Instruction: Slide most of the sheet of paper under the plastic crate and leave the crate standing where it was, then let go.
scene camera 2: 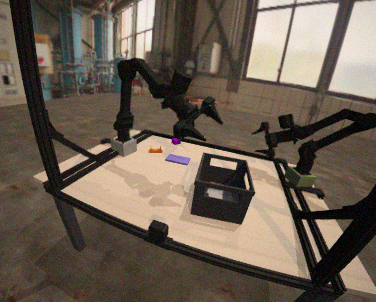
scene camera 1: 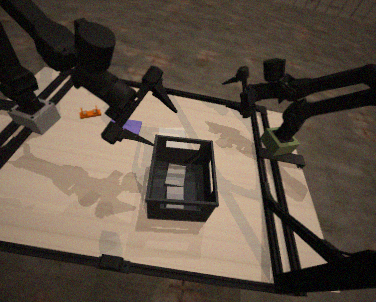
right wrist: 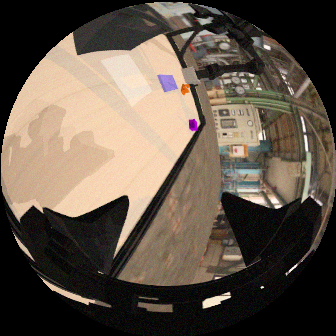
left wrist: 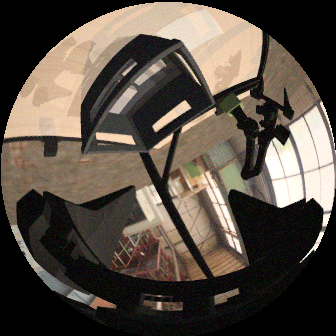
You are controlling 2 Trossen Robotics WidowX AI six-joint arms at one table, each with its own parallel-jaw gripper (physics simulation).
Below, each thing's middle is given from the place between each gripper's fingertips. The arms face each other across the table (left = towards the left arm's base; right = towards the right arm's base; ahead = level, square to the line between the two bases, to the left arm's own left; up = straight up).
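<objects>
My right hand is 180 mm to the right of the pale sheet of paper (left wrist: 192, 32) and 160 mm beyond it, and 130 mm above it. As for the black plastic crate (scene camera 1: 199, 202), it sits 150 mm to the left of my right hand and 370 mm behind it, and 60 mm below it.
My left gripper is 6 cm to the left of the black plastic crate, 2 cm past it and 19 cm above it. The pale sheet of paper, counted from my left hand, is 3 cm to the right, 19 cm ahead and 26 cm below.
</objects>
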